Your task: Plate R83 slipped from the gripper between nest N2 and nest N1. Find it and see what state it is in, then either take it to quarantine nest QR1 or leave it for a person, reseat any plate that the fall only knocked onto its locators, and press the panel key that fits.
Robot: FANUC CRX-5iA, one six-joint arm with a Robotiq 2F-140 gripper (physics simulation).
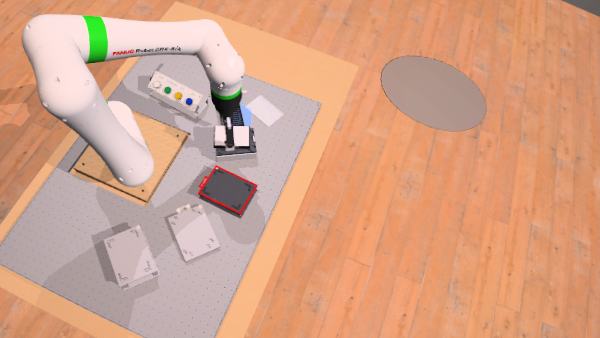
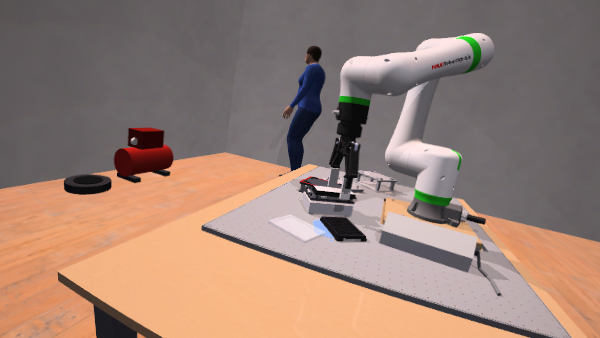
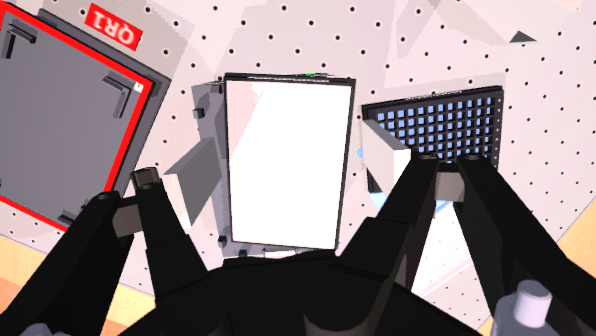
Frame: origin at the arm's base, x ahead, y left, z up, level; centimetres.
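Seen in the pictures: gripper, fingertip midpoint: (image 2: 337, 193) (image 3: 289, 149); arm's base, origin of the base link: (image 2: 427, 215).
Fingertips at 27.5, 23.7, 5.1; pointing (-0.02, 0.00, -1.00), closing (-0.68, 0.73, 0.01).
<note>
Pixels of each thing's top centre, then the offset from my fingertips to it, as dx, dy, dz. "pt": a spot on its surface instead.
- black gridded plate, middle of its top: (image 3: 437, 143) (image 2: 342, 225) (image 1: 230, 114) -7.1, +11.4, -5.1
- blue wet-looking patch, surface spot: (image 2: 324, 229) (image 1: 244, 113) pt -3.5, +15.2, -6.3
- clear lid, middle of its top: (image 3: 430, 257) (image 2: 296, 226) (image 1: 264, 110) +2.2, +20.6, -5.8
- Red-edged QR1, middle of its top: (image 3: 42, 138) (image 1: 227, 188) (image 2: 324, 182) +11.2, -16.0, -2.0
- key panel, middle of its top: (image 2: 431, 221) (image 1: 176, 85) -28.5, +6.2, +1.8
My gripper (image 1: 230, 141) (image 2: 340, 183) (image 3: 289, 149) is open; its pads stand apart on both sides of a white-topped, dark-edged plate (image 1: 242, 135) (image 2: 327, 190) (image 3: 290, 165). This plate sits on a pale nest (image 1: 236, 156) (image 2: 327, 207) (image 3: 207, 120), shifted sideways so that one side of the nest shows; its tilt is unclear. A black gridded plate (image 2: 342, 228) (image 3: 435, 122) lies on the bench beside the nest. A blue wet-looking patch (image 1: 247, 115) (image 2: 324, 229) reaches out from it, near a clear lid (image 1: 266, 110) (image 2: 295, 227). Red-edged QR1 (image 1: 227, 190) (image 3: 55, 115) is empty. No plate label is readable.
The key panel (image 1: 177, 95) (image 2: 427, 242) has white, green, yellow and blue keys. Two pale nests (image 1: 194, 232) (image 1: 131, 256) hold no plate. A person (image 2: 310, 95) in blue stands beyond the bench. A red compressor (image 2: 143, 159) and a tyre (image 2: 87, 183) are on the floor.
</note>
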